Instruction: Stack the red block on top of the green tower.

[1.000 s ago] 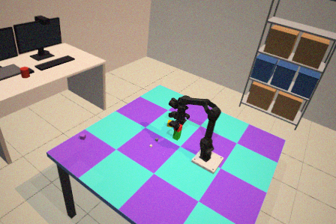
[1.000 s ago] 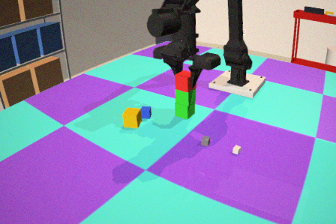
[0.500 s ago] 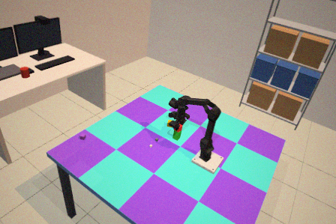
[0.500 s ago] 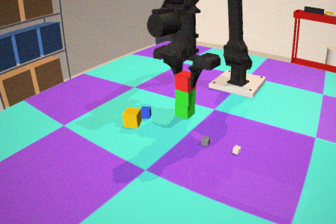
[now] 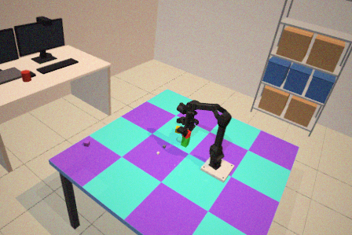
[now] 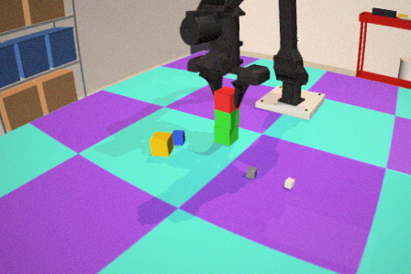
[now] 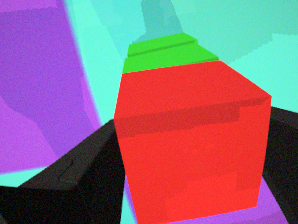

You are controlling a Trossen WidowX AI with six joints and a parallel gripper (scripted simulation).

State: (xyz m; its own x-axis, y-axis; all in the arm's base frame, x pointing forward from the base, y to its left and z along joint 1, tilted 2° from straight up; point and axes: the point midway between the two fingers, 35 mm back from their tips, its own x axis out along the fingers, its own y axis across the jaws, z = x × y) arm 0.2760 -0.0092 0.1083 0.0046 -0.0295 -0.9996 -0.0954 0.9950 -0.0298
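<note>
Now: gripper tip 10 mm below the red block. From my gripper tip the other things lie so: grey cube 80 mm ahead, 130 mm to the left, 80 mm below; blue cube 80 mm ahead, 80 mm to the right, 80 mm below; yellow cube 140 mm ahead, 80 mm to the right, 70 mm below.
</note>
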